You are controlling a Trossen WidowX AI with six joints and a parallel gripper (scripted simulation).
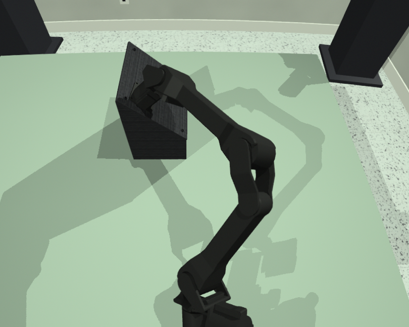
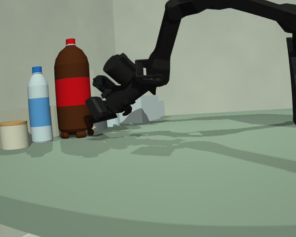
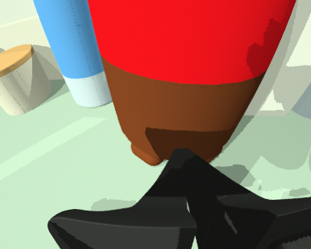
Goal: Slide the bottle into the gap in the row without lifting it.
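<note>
Now: hand 90 mm below the brown cola bottle, 90 mm short of it and 10 mm to the right of it. Also, from my hand: cream canister 230 mm to the left, 110 mm ahead, 30 mm below; grey cup 180 mm to the right, 160 mm ahead, 40 mm below; blue-labelled water bottle 130 mm ahead, 120 mm to the left, 50 mm above.
</note>
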